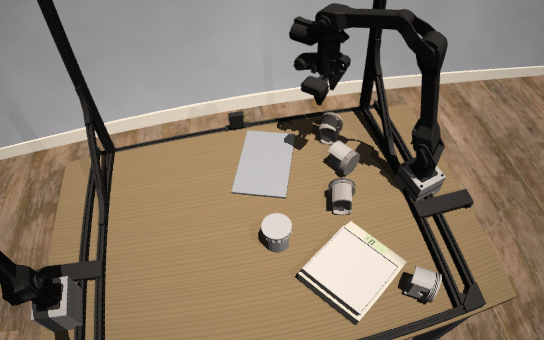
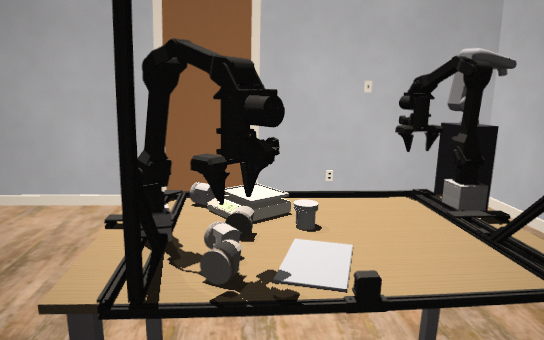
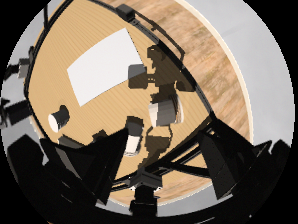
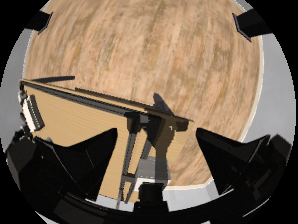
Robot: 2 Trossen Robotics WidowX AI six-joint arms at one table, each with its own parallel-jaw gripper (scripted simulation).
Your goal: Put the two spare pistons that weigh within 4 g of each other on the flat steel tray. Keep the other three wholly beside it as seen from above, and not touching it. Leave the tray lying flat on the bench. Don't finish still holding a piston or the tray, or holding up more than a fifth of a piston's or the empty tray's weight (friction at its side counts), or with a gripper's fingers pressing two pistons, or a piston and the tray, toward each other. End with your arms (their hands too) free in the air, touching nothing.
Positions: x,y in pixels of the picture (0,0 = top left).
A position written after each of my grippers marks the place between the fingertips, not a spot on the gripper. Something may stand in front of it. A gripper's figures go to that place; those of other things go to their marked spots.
Scene:
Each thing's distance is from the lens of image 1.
my left gripper [image 1: 325,97]: 1.03 m
piston [image 1: 425,284]: 0.86 m
piston [image 1: 276,228]: 0.87 m
flat steel tray [image 1: 264,167]: 1.06 m

